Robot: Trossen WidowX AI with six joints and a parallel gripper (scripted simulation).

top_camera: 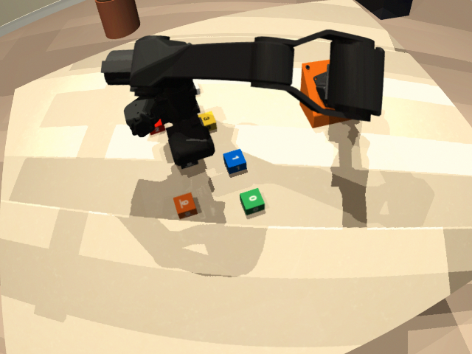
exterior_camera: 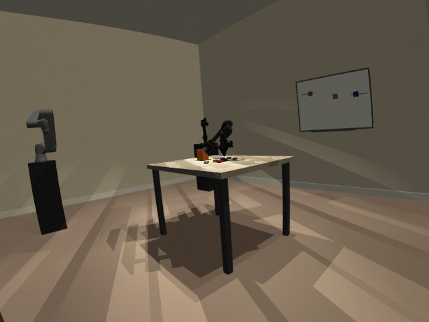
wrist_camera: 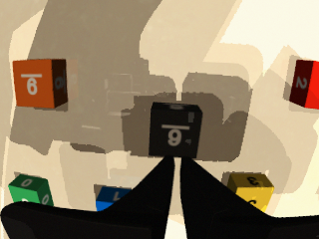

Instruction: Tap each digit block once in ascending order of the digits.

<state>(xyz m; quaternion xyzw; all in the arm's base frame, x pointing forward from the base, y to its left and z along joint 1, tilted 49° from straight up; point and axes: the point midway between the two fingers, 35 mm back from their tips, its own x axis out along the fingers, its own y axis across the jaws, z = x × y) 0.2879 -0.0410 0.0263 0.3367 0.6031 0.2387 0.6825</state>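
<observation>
Now: gripper tip 3 cm above the black block and 1 cm short of it. From my gripper tip the other things lie so: blue 1 block (7 cm behind, 5 cm to the left, 3 cm below); then orange block (9 cm to the left, 4 cm ahead, 3 cm below); then yellow 3 block (6 cm to the right, 5 cm behind, 3 cm below).
</observation>
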